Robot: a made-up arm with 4 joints.
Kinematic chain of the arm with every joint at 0, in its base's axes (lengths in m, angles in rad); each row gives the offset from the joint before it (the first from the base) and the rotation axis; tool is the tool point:
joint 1: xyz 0 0 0.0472 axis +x
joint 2: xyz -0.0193 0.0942 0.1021 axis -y
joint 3: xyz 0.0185 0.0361 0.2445 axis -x
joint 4: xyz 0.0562 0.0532 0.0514 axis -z
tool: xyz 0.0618 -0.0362 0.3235
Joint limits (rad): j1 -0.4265..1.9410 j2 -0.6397..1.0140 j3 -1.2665..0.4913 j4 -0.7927..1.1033
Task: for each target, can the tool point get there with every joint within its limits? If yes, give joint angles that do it. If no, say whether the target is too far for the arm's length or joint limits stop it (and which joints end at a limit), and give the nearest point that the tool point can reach.
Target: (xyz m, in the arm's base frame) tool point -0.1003 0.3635 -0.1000
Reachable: no: joint limits stop it (at a limit: joint 1, joint 2, joint 3, joint 4) | nearest point -0.4027 0.5484 0.3585 | short by 0.579 m
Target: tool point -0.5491 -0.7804 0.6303
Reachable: no: too far | nearest point -0.3631 -0.5375 0.4488 | short by 0.356 m
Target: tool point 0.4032 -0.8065 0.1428
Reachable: no: too far | nearest point 0.3199 -0.6691 0.1265 | short by 0.162 m
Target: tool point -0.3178 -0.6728 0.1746
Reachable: yes | joints 1.6391 0.7176 0.0232 -0.2583
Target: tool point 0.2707 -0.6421 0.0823
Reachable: yes | joints 1.5627 -0.3406 -0.2279 0.7841
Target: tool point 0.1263 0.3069 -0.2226
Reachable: no: joint limits stop it (at a limit: joint 1, joint 2, joint 3) | nearest point 0.2660 -0.2128 -0.2837 | short by 0.542 m
